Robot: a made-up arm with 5 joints.
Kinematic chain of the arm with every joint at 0, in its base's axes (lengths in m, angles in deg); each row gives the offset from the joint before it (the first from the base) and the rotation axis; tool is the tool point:
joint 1: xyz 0 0 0.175 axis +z
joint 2: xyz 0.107 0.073 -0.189 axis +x
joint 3: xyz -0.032 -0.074 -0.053 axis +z
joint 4: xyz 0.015 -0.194 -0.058 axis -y
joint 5: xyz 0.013 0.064 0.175 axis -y
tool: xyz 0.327 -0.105 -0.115
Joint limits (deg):
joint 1: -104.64..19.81
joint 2: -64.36..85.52
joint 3: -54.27..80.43
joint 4: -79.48..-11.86
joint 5: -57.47..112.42
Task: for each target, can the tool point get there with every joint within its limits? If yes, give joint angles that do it. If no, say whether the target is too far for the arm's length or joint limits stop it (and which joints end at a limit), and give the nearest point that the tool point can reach.
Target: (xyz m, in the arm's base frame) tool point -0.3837 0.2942 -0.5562
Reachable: no: joint limits stop it (at a limit: joint 1, joint 3, joint 4) | nearest point -0.1845 0.2863 -0.4345 | short by 0.234 m
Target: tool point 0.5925 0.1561 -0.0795
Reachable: yes | joints 4.22 19.91 35.59 -42.99 48.51
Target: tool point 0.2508 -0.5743 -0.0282
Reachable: yes | joints -76.01 24.26 35.35 -47.61 63.14
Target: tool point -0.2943 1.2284 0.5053
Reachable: no: too far | nearest point 0.1752 0.5898 0.1716 | short by 0.860 m
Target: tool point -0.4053 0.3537 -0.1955
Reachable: no: joint limits stop it (at a limit: joint 1, joint 2, joint 3, joint 4) | nearest point -0.2742 0.3198 -0.2038 | short by 0.136 m
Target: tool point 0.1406 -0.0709 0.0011
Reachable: no: joint limits stop it (at a limit: joint 1, joint 4, joint 5) | nearest point 0.2775 -0.2409 0.0177 | short by 0.219 m
